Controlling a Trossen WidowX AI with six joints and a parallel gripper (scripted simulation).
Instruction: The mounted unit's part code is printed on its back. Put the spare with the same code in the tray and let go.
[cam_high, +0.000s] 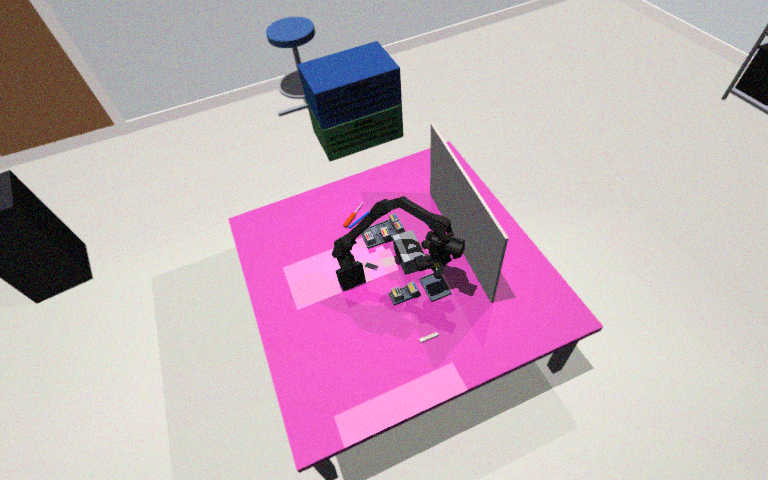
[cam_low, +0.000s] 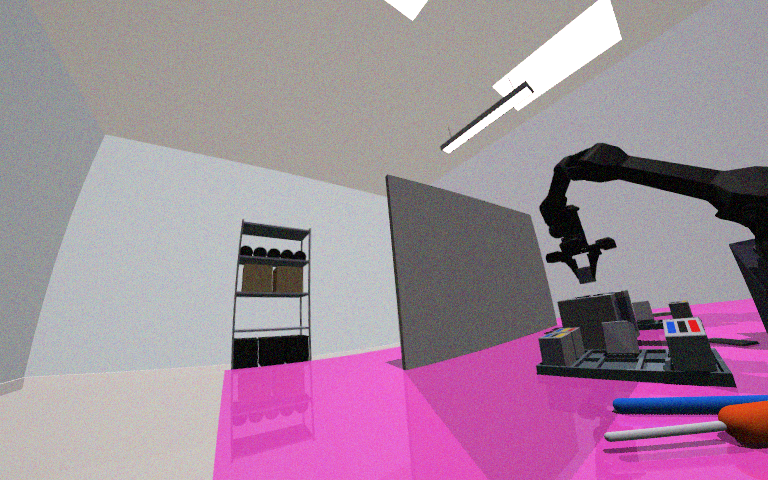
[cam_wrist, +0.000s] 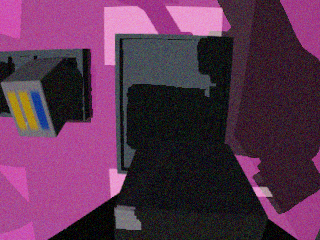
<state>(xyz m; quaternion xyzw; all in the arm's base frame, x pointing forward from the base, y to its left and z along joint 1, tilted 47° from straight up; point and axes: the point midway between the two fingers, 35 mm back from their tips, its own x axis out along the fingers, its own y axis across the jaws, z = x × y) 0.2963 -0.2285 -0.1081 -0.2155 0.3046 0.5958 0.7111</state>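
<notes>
Now: gripper tip 140 mm above the flat grey tray. The rest, counted from my gripper tip: rack: 140 mm behind, 40 mm to the left, 130 mm below; then grey mounted unit: 20 mm behind, 210 mm to the left, 90 mm below; then tall mirror panel: 230 mm ahead, 140 mm to the left, 80 mm above.
</notes>
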